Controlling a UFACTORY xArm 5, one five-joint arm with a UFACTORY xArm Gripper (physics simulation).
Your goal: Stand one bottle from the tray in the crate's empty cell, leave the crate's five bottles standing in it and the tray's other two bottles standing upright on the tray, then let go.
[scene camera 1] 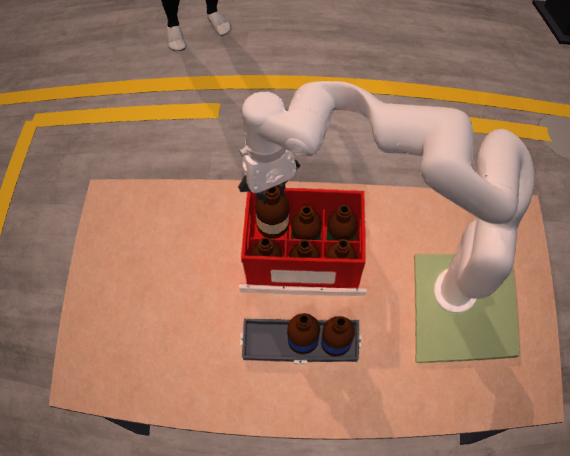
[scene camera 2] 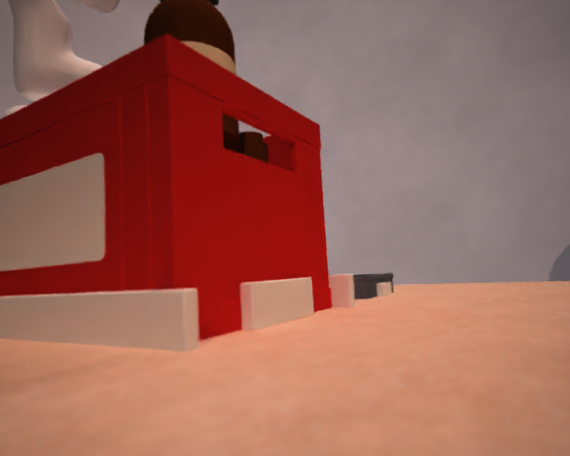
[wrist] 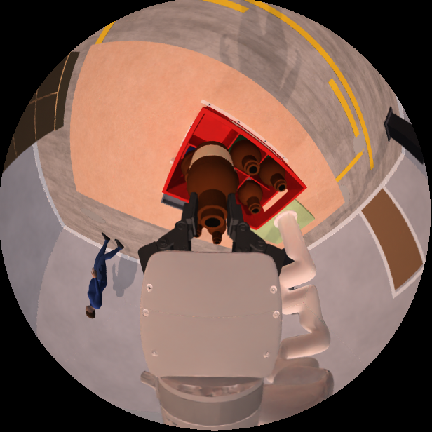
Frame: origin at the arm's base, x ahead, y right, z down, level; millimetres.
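Where they show: gripper, fingertip midpoint: (scene camera 1: 271,194); arm's base at its link origin: (scene camera 1: 456,290).
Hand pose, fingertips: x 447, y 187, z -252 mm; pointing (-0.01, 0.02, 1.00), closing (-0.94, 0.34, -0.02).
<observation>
Each offset is from my fingertips to the centre of the thing. "*": to the spot under its first point.
My gripper (scene camera 1: 271,194) (wrist: 212,201) is shut on the neck of a brown bottle with a cream band {dx +0, dy -3, dz +50 mm} (scene camera 1: 272,212) (scene camera 2: 192,25) (wrist: 212,175). The held bottle looks about upright, in the mouth of the back left cell of the red crate {dx -70, dy -25, dz +184 mm} (scene camera 1: 255,274) (scene camera 2: 240,225) (wrist: 206,125). Its band and shoulder show above the rim in scene camera 2; its base is hidden. The crate's other five cells hold standing brown bottles, among them a back middle one {dx -79, dy +15, dz +187 mm} (scene camera 1: 306,226) and a back right one {dx -167, dy +6, dz +187 mm} (scene camera 1: 343,224). Two blue-banded bottles {dx -38, dy -248, dz +190 mm} (scene camera 1: 303,332) {dx -116, dy -266, dz +190 mm} (scene camera 1: 339,335) stand upright on the grey tray {dx -33, dy -253, dz +259 mm} (scene camera 1: 265,340) (scene camera 2: 367,286) (wrist: 172,201).
A white strip {* dx -52, dy -127, dz +243 mm} (scene camera 1: 302,290) runs along the crate's front foot, between crate and tray. More low white blocks {* dx +74, dy +11, dz +257 mm} (scene camera 2: 277,302) stand by the crate's side. The arm's base stands on a green mat (scene camera 1: 430,330) (wrist: 301,212) at the right. The crate's walls and dividers surround the held bottle.
</observation>
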